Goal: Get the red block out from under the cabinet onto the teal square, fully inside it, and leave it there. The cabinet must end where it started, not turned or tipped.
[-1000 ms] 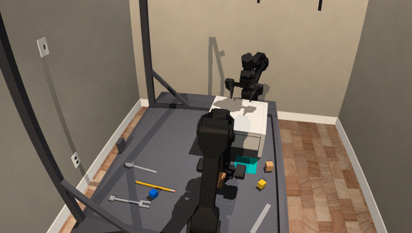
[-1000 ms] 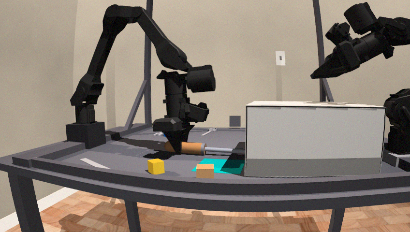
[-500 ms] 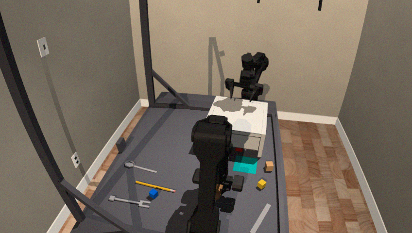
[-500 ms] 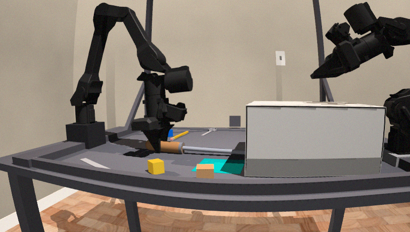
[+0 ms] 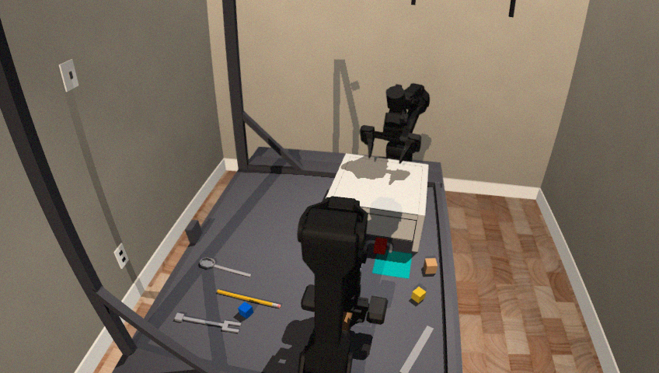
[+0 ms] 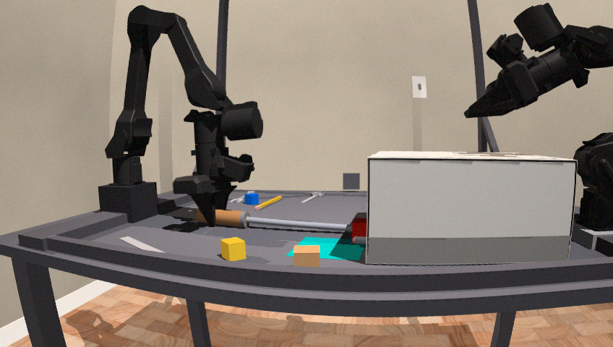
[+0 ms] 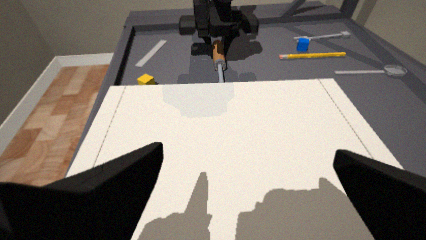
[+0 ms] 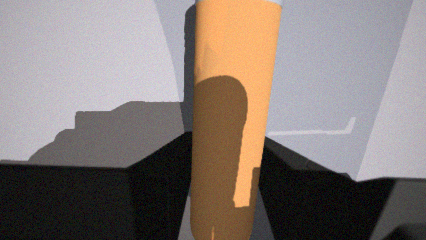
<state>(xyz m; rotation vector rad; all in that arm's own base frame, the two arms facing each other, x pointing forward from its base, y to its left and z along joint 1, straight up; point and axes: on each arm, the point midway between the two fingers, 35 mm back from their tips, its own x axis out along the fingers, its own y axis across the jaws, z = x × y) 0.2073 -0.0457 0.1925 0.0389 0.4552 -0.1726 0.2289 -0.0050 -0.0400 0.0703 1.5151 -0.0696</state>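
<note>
Now: right hand 30 mm short of the orange-handled tool, 140 mm to the right of it and 20 mm above it. Also, from my right hand: blue block: 240 mm behind, 40 mm to the right, 20 mm below; then yellow block: 160 mm ahead, 130 mm to the left, 20 mm below; then pencil: 250 mm behind, 30 mm below.
</note>
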